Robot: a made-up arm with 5 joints.
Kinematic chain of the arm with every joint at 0, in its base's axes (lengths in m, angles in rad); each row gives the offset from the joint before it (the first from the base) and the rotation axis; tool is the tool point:
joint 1: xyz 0 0 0.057 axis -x
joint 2: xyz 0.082 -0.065 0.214 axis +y
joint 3: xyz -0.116 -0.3 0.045 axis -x
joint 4: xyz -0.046 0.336 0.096 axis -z
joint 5: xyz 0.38 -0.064 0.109 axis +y
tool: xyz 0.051 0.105 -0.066
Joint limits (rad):
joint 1: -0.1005..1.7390
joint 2: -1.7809..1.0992
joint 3: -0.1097..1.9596
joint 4: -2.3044..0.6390
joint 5: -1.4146..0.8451
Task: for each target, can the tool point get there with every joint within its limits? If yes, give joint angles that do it. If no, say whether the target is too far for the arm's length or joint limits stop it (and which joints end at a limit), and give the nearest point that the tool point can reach.
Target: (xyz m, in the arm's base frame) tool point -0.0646 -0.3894 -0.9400
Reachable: no: joint limits stop it (at a limit: joint 1, joint 3) | nearest point -0.0204 -0.3787 -0.5856 | short by 0.357 m
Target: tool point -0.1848 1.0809 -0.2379
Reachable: no: joint limits stop it (at a limit: joint 3, joint 4, joint 5) | nearest point -0.1003 0.8071 -0.1632 | short by 0.296 m
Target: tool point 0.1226 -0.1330 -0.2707
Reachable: yes | joints 0.0614 0.3940 1.5319 -0.3839 -1.2332
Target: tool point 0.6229 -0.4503 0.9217
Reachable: no: joint limits stop it (at a limit: joint 2, joint 3) | nearest point 0.5891 -0.3214 0.6741 | short by 0.281 m
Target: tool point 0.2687 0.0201 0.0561
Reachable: yes | joints 0.8757 0.5049 0.6669 -0.0005 0.1338
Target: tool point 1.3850 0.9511 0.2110
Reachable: no: too far | nearest point 0.7856 0.4725 0.3180 | short by 0.774 m
